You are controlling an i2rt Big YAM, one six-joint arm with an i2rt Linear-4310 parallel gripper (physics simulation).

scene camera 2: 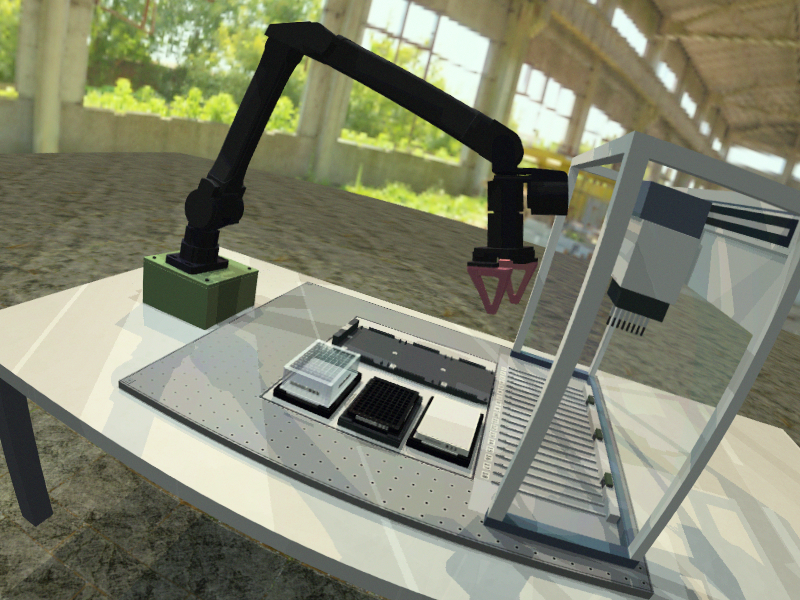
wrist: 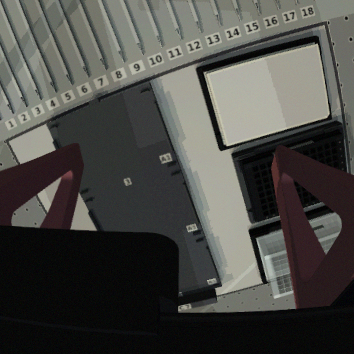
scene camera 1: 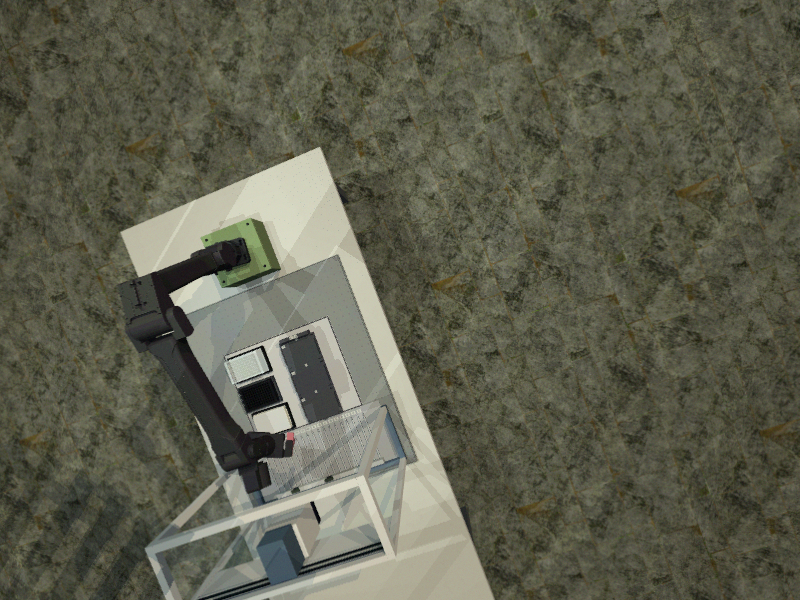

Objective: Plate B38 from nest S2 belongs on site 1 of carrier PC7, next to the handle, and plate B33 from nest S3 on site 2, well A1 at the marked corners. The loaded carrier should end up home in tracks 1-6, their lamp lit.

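Where they show: gripper, fingertip midpoint: (scene camera 2: pixel 503 308) (wrist: pixel 176 154) (scene camera 1: pixel 279 440); arm's base, origin of the base link: (scene camera 2: pixel 197 264) (scene camera 1: pixel 231 254).
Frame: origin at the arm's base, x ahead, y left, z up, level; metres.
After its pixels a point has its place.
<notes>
My gripper (scene camera 1: pixel 290 440) @[z 0.114, x 0.624, y 0.029 m] (scene camera 2: pixel 504 305) @[z 0.114, x 0.624, y 0.029 m] (wrist: pixel 176 154) @[z 0.114, x 0.624, y 0.029 m] is open and empty, pointing down high above the nests and carrier. In the wrist view its fingertips overlap the carrier's left edge and the black plate. The dark carrier (scene camera 1: pixel 310 374) @[z -0.073, x 0.480, y 0.116 m] (scene camera 2: pixel 413 358) @[z -0.073, x 0.481, y 0.117 m] (wrist: pixel 115 150) @[z -0.073, x 0.587, y 0.118 m] lies flat with bare sites; its raised handle end (scene camera 2: pixel 345 330) @[z -0.054, x 0.337, y 0.086 m] is toward the arm base. Beside it, three nests hold a clear-topped plate (scene camera 1: pixel 246 365) @[z -0.037, x 0.382, y -0.085 m] (scene camera 2: pixel 321 371) @[z -0.032, x 0.399, y -0.121 m] (wrist: pixel 272 250) @[z -0.035, x 0.423, y -0.040 m], a black plate (scene camera 1: pixel 259 393) @[z -0.068, x 0.497, y -0.086 m] (scene camera 2: pixel 384 403) @[z -0.059, x 0.503, y -0.094 m] (wrist: pixel 320 148) @[z -0.062, x 0.533, y -0.120 m] in the middle and a white plate (scene camera 1: pixel 271 418) @[z -0.058, x 0.594, y -0.065 m] (scene camera 2: pixel 449 423) @[z -0.057, x 0.608, y -0.079 m] (wrist: pixel 267 95) @[z -0.057, x 0.609, y -0.064 m] nearest the tracks. Nest and plate labels are unreadable.
The track deck (scene camera 1: pixel 323 452) @[z -0.083, x 0.773, y 0.073 m] (scene camera 2: pixel 549 419) @[z 0.093, x 0.724, y -0.234 m], numbered 1 to 18, lies beyond the carrier. A pale frame (scene camera 1: pixel 378 516) @[z 0.396, x 0.763, y 0.353 m] (scene camera 2: pixel 581 310) @[z 0.218, x 0.711, y -0.235 m] stands over it, with a pipetting head (scene camera 1: pixel 281 552) @[z 0.376, x 0.807, y 0.088 m] (scene camera 2: pixel 662 258) inside. The green arm base (scene camera 1: pixel 258 251) @[z -0.007, x 0.016, y 0.092 m] (scene camera 2: pixel 200 290) @[z -0.016, x 0.082, y -0.068 m] stands at the other end.
</notes>
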